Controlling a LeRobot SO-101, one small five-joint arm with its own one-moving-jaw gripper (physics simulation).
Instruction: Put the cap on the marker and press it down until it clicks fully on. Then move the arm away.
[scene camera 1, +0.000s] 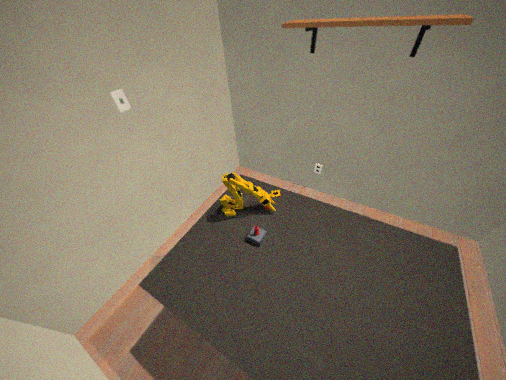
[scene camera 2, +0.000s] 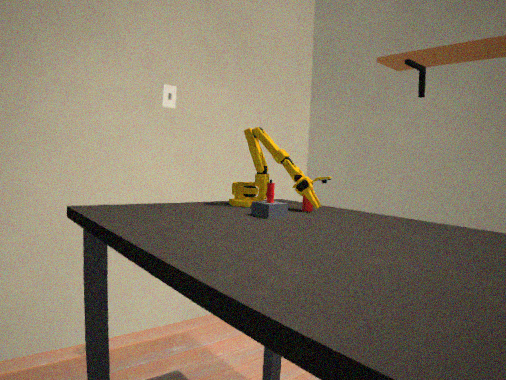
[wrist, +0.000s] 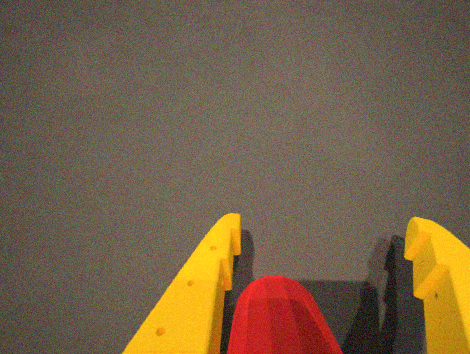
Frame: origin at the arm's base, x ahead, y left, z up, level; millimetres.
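Seen in the pictures: hand, its tool point: (scene camera 1: 273, 203) (scene camera 2: 319, 205) (wrist: 240, 228); arm's base, origin of its link: (scene camera 1: 235, 210) (scene camera 2: 250, 205).
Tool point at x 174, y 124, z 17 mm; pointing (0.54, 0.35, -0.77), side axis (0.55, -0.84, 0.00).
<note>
Offsets run from my tool point to a thing's middle. Level surfaces: height alone.
The marker @(dx +17, dy -218, dz +49 mm) (scene camera 1: 256, 230) (scene camera 2: 270, 192) stands upright in a grey-blue block @(dx +17, dy -218, dz +1 mm) (scene camera 1: 254, 240) (scene camera 2: 269, 210). It has a red body, and its dark tip points up. The red cap @(dx -22, dy -28, dz +7 mm) (scene camera 2: 307, 204) (wrist: 281, 317) stands upright on the table, partly hidden behind the jaws in scene camera 2. My gripper (scene camera 1: 273, 209) (scene camera 2: 317, 205) (wrist: 324, 218) is open and points down at the cap. In the wrist view the cap shows in the gap between the jaws, nearer the left jaw, with a wider gap to the right jaw. The marker does not show in the wrist view.
The dark table @(dz -17 mm) (scene camera 1: 325, 280) (scene camera 2: 300, 260) carries the arm's yellow base, with the block in front of it. Walls stand behind the table. A wooden shelf (scene camera 1: 375, 21) (scene camera 2: 450, 53) is high on the wall. The jaws cast shadows beside the cap.
</note>
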